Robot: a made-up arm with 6 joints.
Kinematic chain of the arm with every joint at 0, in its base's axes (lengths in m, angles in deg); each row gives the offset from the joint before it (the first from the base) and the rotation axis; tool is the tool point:
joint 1: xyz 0 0 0.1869 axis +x
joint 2: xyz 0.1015 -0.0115 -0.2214 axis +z
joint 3: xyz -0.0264 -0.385 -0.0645 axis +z
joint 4: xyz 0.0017 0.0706 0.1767 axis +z
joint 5: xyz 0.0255 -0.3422 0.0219 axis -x
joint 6: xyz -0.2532 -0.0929 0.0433 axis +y
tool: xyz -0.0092 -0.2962 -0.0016
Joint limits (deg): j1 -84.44..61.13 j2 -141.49..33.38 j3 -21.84..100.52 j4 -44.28..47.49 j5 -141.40..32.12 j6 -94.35..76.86
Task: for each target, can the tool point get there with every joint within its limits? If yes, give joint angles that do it. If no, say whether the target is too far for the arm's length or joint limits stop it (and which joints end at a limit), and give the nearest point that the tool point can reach.
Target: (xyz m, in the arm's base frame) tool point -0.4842 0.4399 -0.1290
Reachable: yes | joints 22.26 -100.81 39.20 -12.68 -114.49 3.83
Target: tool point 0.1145 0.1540 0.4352
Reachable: no: joint limits stop it (at a limit: joint 1, joint 3, joint 4, joint 5, joint 6) | nearest point 0.1275 0.1189 0.6536 | short by 0.222 m
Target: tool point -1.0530 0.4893 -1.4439
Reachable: no: too far | nearest point -0.5312 0.2660 -0.6997 | short by 0.936 m
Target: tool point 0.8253 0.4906 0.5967
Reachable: no: joint limits stop it (at a limit: joint 1, joint 5, joint 6) | nearest point 0.8253 0.1279 0.5614 | short by 0.364 m
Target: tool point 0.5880 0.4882 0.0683
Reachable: no: joint limits stop it (at a limit: joint 1, joint 2, joint 4) | nearest point 0.5685 0.4211 0.0693 | short by 0.070 m
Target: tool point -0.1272 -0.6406 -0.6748
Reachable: yes | joints 40.97 -6.24 8.69 3.75 -27.73 6.13
